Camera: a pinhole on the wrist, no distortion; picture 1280 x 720 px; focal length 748.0 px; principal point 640.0 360.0 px. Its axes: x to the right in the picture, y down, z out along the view. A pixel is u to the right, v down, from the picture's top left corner.
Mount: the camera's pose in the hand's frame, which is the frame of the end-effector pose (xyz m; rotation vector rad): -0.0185 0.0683 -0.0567 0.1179 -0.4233 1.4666
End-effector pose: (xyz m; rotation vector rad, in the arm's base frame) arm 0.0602 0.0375 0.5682 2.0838 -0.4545 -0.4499
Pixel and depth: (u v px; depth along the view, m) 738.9 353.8 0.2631
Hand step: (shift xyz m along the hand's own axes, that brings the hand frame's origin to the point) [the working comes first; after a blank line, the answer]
In the camera's frame: 0.0348 -0.0022 0.2631

-0.0688 0.0135 0.1981
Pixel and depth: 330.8 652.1 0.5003
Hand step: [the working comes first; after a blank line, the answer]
In the camera's frame: -0.2068 0.1954 0.5003

-0.3217 -0.2690 0.2976
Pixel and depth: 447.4 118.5 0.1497
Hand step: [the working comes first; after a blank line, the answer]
In the camera's frame: -0.0385 -0.0483 0.1497

-0.0038 -0.0229 0.0764
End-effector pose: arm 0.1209 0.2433 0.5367 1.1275 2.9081 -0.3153
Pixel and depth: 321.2 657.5 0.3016
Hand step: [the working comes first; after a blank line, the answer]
In the camera's frame: -0.1285 0.1200 0.3016

-0.2036 -0.1384 0.1552
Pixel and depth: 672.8 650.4 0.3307
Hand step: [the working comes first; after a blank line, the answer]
In the camera's frame: 0.0145 0.1284 0.3307

-0.2113 -0.0131 0.2301
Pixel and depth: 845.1 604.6 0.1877
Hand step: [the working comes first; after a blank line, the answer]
In the camera's frame: 0.0515 0.0614 0.1877

-0.1147 0.0613 0.1231
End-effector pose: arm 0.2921 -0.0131 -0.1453 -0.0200 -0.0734 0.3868
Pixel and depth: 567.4 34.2 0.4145
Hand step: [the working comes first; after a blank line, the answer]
In the camera's frame: -0.0402 -0.1805 0.4145

0.0710 -0.1271 0.3431
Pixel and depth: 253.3 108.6 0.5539
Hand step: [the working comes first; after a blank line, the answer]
In the camera's frame: -0.2864 -0.1862 0.5539

0.0367 -0.4045 0.3870
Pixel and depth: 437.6 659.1 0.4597
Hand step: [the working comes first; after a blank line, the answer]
In the camera's frame: -0.1244 0.1838 0.4597

-0.2983 -0.1797 0.2909
